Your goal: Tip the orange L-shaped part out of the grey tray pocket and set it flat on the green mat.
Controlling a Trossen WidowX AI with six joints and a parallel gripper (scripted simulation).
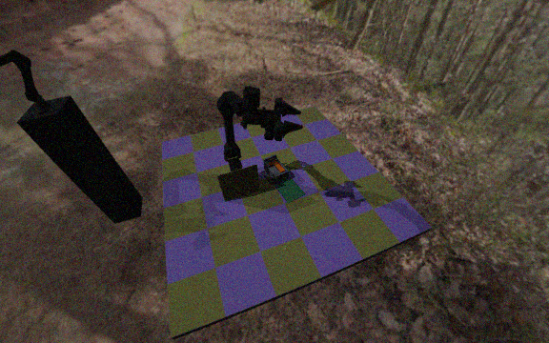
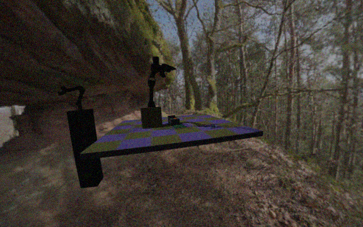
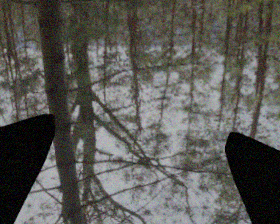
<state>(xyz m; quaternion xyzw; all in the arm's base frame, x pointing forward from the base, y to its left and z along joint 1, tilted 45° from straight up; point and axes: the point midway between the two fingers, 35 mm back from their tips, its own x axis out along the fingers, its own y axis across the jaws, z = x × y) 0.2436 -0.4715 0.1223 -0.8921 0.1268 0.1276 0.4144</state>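
Right now the orange L-shaped part is 51 cm below my gripper tip, 29 cm to the left of it and 2 cm behind it. Also, from my gripper tip: green mat 58 cm below, 13 cm to the left, 2 cm ahead.
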